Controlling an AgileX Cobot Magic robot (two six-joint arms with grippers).
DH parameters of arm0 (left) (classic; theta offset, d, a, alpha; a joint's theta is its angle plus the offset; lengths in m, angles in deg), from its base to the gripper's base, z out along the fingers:
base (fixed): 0 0 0 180
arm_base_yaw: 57.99 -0.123 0 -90
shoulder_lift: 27.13 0 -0.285 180
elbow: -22.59 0 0.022 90
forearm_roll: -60.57 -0.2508 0 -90
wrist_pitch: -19.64 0 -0.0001 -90
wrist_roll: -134.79 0.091 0 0
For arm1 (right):
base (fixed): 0 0 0 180
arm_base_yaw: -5.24 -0.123 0 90
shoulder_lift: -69.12 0 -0.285 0
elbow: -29.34 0 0.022 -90
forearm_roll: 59.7 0.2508 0 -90
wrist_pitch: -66.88 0 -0.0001 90
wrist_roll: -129.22 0.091 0 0
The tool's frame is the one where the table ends.
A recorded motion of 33 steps. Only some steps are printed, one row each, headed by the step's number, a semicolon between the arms.
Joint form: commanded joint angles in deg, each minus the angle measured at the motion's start. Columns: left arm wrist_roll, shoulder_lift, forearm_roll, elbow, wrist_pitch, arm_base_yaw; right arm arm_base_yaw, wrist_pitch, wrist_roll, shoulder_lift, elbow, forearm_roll.
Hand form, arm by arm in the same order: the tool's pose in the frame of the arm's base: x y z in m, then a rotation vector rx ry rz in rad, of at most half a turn. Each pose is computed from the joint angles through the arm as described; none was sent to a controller.
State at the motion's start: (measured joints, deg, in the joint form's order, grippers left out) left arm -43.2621 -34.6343 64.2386 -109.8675 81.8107 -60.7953; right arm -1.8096 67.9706 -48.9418 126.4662 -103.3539 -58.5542
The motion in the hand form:
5: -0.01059 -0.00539 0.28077 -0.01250 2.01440 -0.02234; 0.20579 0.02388 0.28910 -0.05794 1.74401 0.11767
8: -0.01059 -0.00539 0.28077 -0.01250 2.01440 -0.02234; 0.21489 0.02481 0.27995 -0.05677 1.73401 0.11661
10: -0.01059 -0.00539 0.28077 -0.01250 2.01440 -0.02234; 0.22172 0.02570 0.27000 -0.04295 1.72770 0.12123
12: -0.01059 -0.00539 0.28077 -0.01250 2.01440 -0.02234; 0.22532 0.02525 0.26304 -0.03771 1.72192 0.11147
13: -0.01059 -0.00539 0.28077 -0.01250 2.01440 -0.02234; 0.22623 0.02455 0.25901 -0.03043 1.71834 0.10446
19: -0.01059 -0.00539 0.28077 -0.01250 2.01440 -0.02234; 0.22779 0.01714 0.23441 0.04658 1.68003 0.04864
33: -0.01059 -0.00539 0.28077 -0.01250 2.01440 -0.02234; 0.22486 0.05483 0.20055 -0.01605 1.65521 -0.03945
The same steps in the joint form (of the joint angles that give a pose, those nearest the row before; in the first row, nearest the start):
5: -0.17 1.03 -0.17 0.11 -0.80 0.06; 0.34 11.46 0.00 7.16 0.63 -0.23
8: -0.17 1.03 -0.17 0.11 -0.80 0.06; 0.34 16.04 -0.06 10.43 1.37 -0.17
10: -0.17 1.03 -0.17 0.11 -0.80 0.06; 0.11 20.34 -0.46 13.35 2.35 1.03
12: -0.17 1.03 -0.17 0.11 -0.80 0.06; 0.12 23.32 -1.54 15.18 3.15 2.12
13: -0.17 1.03 -0.17 0.11 -0.80 0.06; 0.11 24.98 -2.35 15.99 3.78 3.10
19: -0.17 1.03 -0.17 0.11 -0.80 0.06; 0.11 36.84 -6.25 20.91 8.19 9.69
33: -0.17 1.03 -0.17 0.11 -0.80 0.06; -15.70 54.72 -19.02 31.06 11.75 27.79

